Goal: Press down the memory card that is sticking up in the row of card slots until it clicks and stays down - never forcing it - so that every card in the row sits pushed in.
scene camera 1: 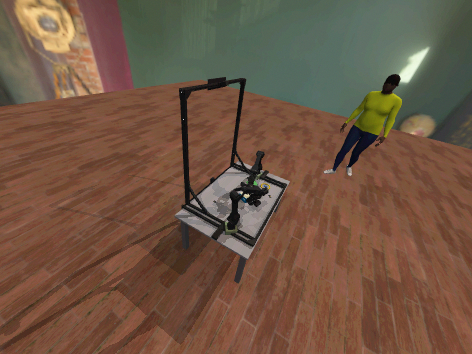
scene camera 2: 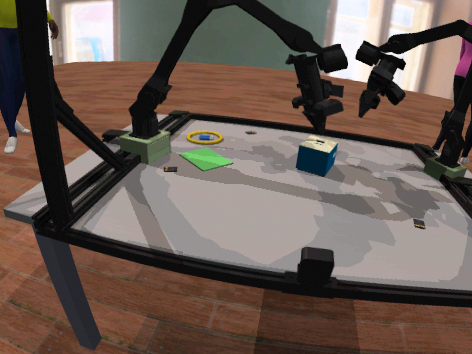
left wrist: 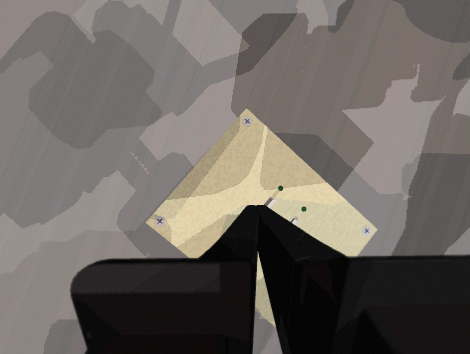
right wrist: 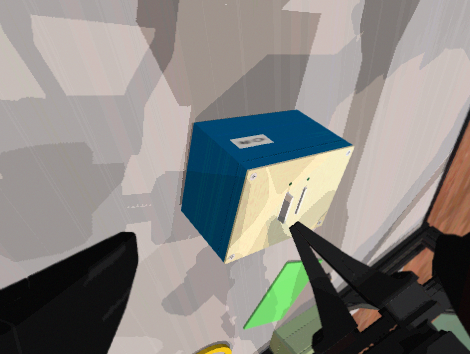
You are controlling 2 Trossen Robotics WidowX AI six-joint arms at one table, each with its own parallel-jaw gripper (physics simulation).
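Where they show: left gripper, between the fingertips: point(scene camera 2: 322, 135) point(left wrist: 255, 214) point(right wrist: 293, 224); right gripper, between the fingertips: point(scene camera 2: 362, 110) point(right wrist: 285, 247); left arm's base, origin of its link: point(scene camera 2: 144, 134); right arm's base, origin of its link: point(scene camera 1: 231, 226) point(scene camera 2: 447, 162).
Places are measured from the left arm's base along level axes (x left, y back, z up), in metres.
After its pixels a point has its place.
Observation:
A blue box with a cream top point(scene camera 2: 317, 156) point(left wrist: 215, 185) @(y -0.430, x 0.207, z 0.010 m) point(right wrist: 260, 215) @(y -0.430, x 0.200, z 0.010 m) bears two card slots side by side. In the right wrist view, the card in the left slot point(right wrist: 284, 208) @(y -0.430, x 0.180, z 0.013 m) looks wider and stands slightly proud; the card in the other slot point(right wrist: 300, 200) @(y -0.429, x 0.162, z 0.011 m) shows as a thin line. In the left wrist view their ends show beside the fingers, the rest hidden. My left gripper point(scene camera 2: 320, 130) @(y -0.430, x 0.185, z 0.029 m) point(left wrist: 255, 214) @(y -0.430, x 0.185, z 0.029 m) point(right wrist: 293, 224) @(y -0.430, x 0.185, z 0.029 m) is shut and empty, tips above the box top near the slots; contact cannot be told. My right gripper point(scene camera 2: 380, 103) is open and empty, higher, to the box's right in scene camera 2.
A green sheet point(scene camera 2: 206, 159) @(y -0.164, x 0.048, z -0.054 m) and a yellow ring point(scene camera 2: 189, 137) @(y -0.041, x 0.162, z -0.051 m) around a small blue thing point(scene camera 2: 205, 137) @(y -0.084, x 0.186, z -0.050 m) lie at the left. Small dark cards point(scene camera 2: 170, 169) @(y -0.118, x -0.049, z -0.055 m) point(scene camera 2: 419, 223) @(y -0.701, x -0.001, z -0.055 m) lie loose on the table. A black block point(scene camera 2: 316, 265) @(y -0.507, x -0.270, z -0.013 m) stands at the front frame rail.

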